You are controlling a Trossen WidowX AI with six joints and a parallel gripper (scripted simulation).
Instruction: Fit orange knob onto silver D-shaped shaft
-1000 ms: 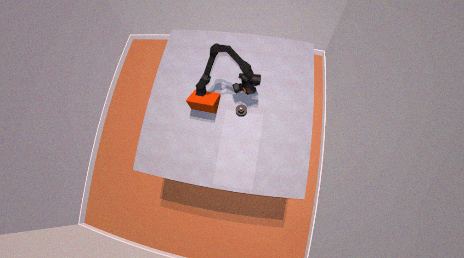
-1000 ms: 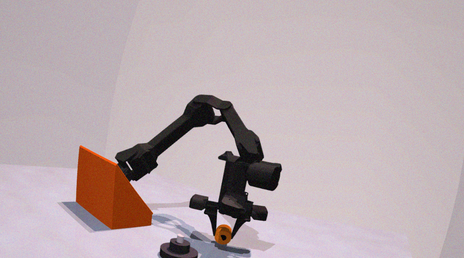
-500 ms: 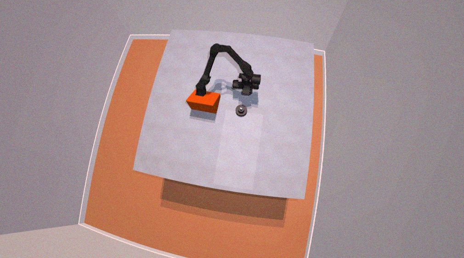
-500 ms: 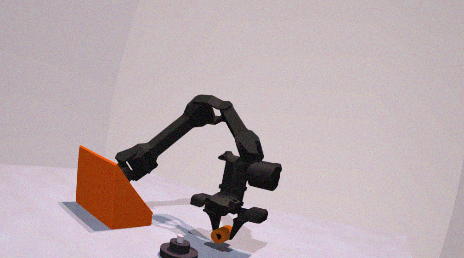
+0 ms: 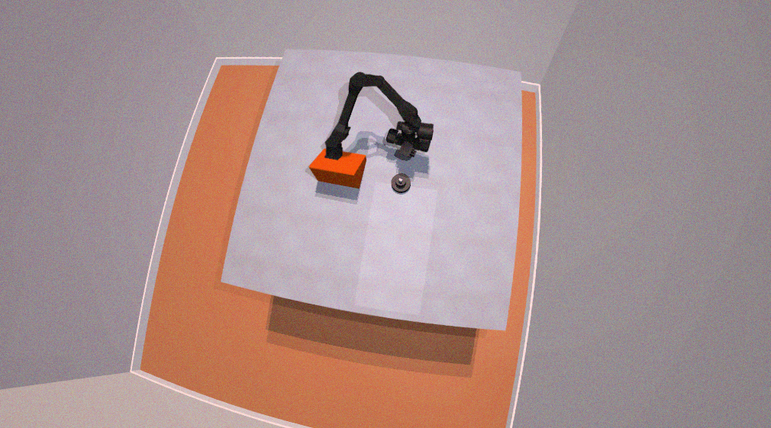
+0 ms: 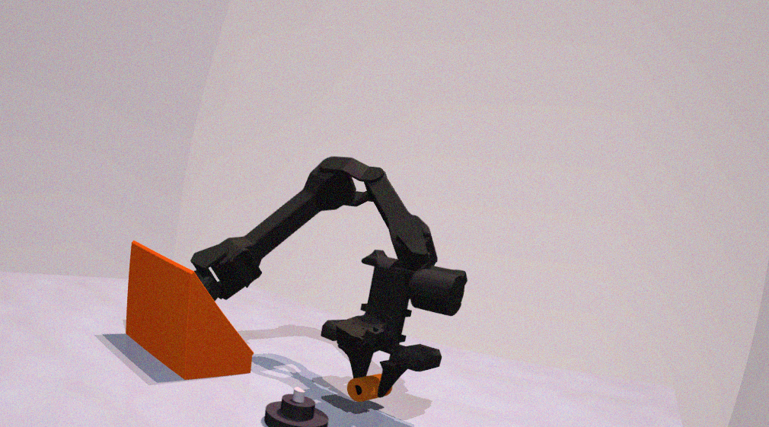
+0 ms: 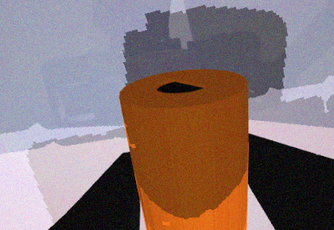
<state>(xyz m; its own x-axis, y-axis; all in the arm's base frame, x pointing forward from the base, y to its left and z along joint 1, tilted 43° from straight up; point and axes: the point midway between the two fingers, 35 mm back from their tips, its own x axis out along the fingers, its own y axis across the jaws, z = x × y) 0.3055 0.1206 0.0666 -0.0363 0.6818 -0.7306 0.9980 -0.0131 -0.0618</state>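
My gripper tip is 17 cm to the left of the round pedestal and 1 cm below it. Also, from my gripper tip: orange knob: 1 cm to the left, 1 cm above.
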